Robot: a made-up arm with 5 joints.
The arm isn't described. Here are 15 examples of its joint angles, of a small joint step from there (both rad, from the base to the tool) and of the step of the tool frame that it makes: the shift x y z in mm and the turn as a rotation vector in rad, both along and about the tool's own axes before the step.
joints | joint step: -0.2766 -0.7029 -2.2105 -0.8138 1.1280 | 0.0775 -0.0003 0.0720 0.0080 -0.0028
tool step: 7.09 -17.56 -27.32 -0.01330 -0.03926 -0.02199
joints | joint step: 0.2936 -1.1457 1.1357 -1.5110 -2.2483 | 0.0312 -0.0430 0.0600 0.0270 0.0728
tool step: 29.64 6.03 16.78 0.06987 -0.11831 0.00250
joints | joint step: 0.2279 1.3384 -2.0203 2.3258 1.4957 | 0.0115 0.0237 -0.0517 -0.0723 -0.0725
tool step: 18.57 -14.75 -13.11 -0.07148 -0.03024 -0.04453
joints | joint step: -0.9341 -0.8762 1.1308 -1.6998 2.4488 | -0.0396 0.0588 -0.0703 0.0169 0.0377
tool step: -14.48 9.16 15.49 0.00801 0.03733 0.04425
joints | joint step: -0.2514 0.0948 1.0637 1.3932 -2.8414 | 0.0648 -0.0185 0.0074 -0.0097 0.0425
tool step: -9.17 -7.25 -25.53 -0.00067 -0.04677 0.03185
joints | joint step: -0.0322 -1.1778 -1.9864 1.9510 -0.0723 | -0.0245 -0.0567 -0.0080 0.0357 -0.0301
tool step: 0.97 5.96 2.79 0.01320 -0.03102 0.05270
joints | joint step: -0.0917 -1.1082 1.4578 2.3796 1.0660 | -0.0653 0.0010 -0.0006 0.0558 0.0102
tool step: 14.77 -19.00 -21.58 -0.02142 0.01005 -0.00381
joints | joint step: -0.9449 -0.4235 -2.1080 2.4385 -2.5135 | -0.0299 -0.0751 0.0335 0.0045 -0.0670
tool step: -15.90 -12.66 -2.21 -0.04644 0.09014 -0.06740
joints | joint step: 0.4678 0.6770 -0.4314 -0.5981 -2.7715 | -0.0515 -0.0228 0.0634 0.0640 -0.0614
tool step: 14.75 -7.97 9.63 0.01742 -0.05633 -0.03545
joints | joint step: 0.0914 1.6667 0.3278 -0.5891 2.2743 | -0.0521 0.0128 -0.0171 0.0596 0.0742
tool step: 8.76 9.07 -0.15 0.08614 0.05596 -0.07754
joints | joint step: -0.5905 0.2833 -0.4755 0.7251 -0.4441 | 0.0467 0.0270 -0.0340 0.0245 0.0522
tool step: -33.71 1.42 5.19 0.03205 0.04286 0.06353
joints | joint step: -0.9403 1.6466 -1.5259 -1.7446 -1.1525 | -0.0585 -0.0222 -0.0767 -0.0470 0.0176
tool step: 22.90 16.40 27.93 0.04823 0.01850 -0.12680
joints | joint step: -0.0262 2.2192 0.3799 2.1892 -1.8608 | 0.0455 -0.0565 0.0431 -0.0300 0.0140
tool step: -6.41 7.89 21.92 0.00569 0.11171 -0.02187
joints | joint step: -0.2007 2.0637 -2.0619 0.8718 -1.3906 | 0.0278 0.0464 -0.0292 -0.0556 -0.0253
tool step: -10.23 -13.06 5.95 -0.05479 0.04982 -0.01639
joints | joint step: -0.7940 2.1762 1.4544 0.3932 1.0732 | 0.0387 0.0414 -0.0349 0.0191 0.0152
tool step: -6.26 5.05 0.64 -0.00098 -0.01930 -0.03702
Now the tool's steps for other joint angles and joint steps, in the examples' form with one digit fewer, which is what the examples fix.
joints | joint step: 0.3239 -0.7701 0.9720 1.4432 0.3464 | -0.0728 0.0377 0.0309 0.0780 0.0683
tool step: 23.1 22.3 -20.6 0.0817 -0.0948 0.0481
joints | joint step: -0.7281 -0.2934 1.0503 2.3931 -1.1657 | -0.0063 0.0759 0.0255 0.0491 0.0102
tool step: 28.2 2.5 -6.1 -0.0084 -0.0816 -0.0439
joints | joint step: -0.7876 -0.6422 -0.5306 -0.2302 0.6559 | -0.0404 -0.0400 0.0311 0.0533 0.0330
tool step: -1.9 31.7 11.5 0.0906 -0.0092 -0.0262
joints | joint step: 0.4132 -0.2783 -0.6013 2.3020 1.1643 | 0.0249 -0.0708 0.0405 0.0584 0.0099
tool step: -5.3 -3.2 -9.3 -0.0121 -0.0115 0.0008
